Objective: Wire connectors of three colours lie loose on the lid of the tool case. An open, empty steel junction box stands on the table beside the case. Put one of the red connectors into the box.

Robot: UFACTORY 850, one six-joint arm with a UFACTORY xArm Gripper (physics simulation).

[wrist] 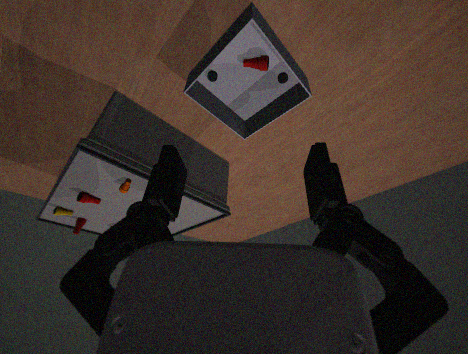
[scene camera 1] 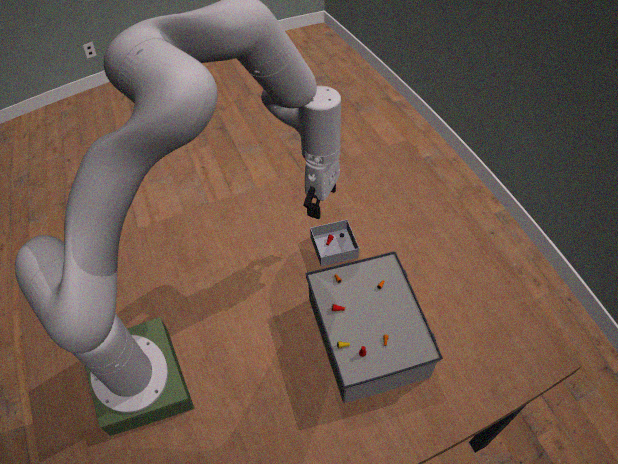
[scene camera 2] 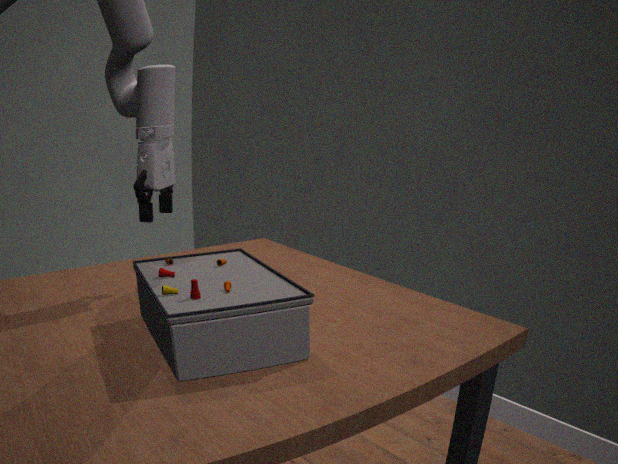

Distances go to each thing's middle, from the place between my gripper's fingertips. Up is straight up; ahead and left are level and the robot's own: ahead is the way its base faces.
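The tool case [scene camera 2: 264,321] is 20 mm ahead of my hand, 300 mm to the right of it and 100 mm below it. As for the steel junction box [scene camera 1: 343,247], I find it 30 mm ahead of my hand and 20 mm to the right of it, and 140 mm below it. Going by their middles, the steel junction box is the nearest to my hand of the things named here.
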